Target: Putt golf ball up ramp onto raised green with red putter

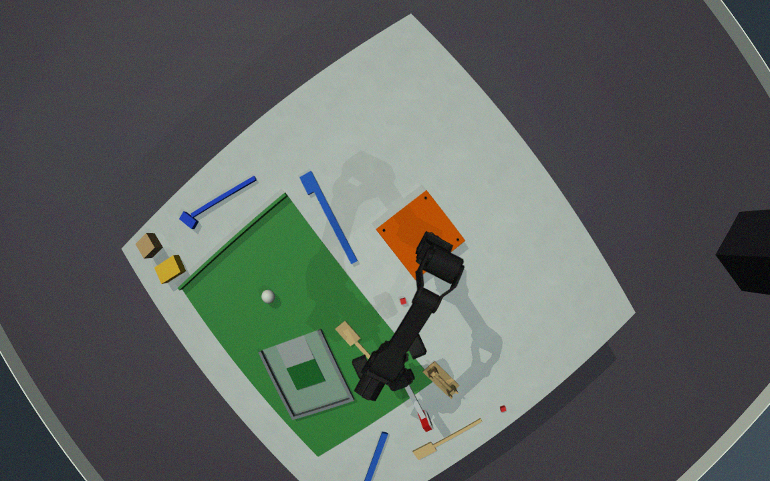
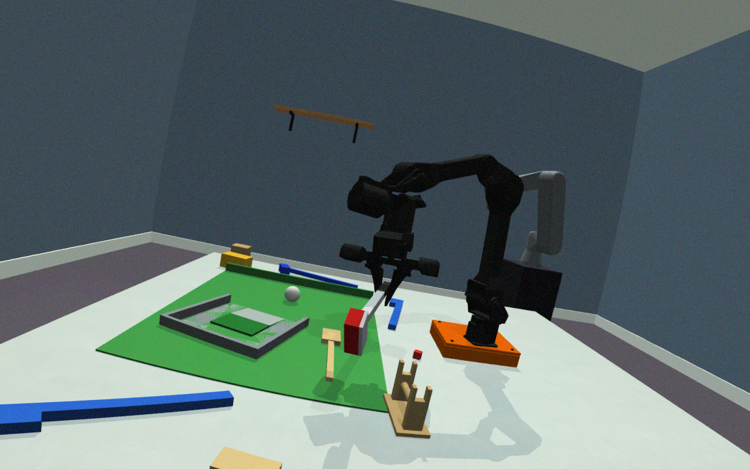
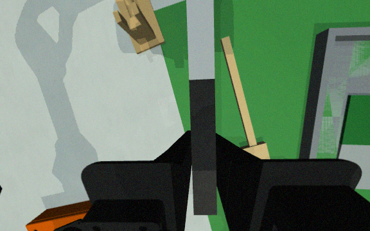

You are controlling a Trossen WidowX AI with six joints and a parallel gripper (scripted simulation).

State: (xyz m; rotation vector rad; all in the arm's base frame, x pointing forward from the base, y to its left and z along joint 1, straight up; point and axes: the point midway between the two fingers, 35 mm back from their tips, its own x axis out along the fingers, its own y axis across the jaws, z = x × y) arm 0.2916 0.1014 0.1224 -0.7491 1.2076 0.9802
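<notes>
The red putter is 40 mm ahead of my gripper tip, 110 mm to the left of it and 20 mm above it. The rest, counted from my gripper tip: white golf ball 140 mm ahead, 370 mm to the right, 100 mm below; then green mat 170 mm ahead, 230 mm to the right, 120 mm below; then wooden stand 10 mm behind, 190 mm to the left, 90 mm below.
</notes>
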